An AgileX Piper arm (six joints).
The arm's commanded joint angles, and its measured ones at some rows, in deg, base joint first. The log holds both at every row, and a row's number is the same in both.
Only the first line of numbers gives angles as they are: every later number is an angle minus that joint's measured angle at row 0.
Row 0, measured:
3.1 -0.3 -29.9 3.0 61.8 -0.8
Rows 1 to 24, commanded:
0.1 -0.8 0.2 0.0 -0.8 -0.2
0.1 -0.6 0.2 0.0 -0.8 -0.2
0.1 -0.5 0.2 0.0 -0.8 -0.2
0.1 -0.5 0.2 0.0 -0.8 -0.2
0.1 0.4 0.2 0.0 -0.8 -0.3
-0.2 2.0 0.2 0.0 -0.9 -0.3
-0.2 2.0 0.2 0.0 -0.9 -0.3
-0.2 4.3 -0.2 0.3 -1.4 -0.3
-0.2 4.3 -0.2 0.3 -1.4 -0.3
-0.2 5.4 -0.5 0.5 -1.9 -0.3
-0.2 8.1 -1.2 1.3 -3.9 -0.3
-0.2 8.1 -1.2 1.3 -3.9 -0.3
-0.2 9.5 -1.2 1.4 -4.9 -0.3
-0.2 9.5 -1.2 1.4 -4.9 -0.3
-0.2 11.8 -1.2 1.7 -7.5 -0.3
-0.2 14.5 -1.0 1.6 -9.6 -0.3
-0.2 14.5 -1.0 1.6 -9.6 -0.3
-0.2 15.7 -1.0 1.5 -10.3 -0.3
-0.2 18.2 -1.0 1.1 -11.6 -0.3
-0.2 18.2 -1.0 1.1 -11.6 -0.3
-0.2 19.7 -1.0 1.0 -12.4 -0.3
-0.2 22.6 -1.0 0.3 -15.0 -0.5
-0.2 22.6 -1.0 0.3 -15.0 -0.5
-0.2 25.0 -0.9 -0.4 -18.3 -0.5
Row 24, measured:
0.0 22.3 -0.8 0.8 -13.4 0.0
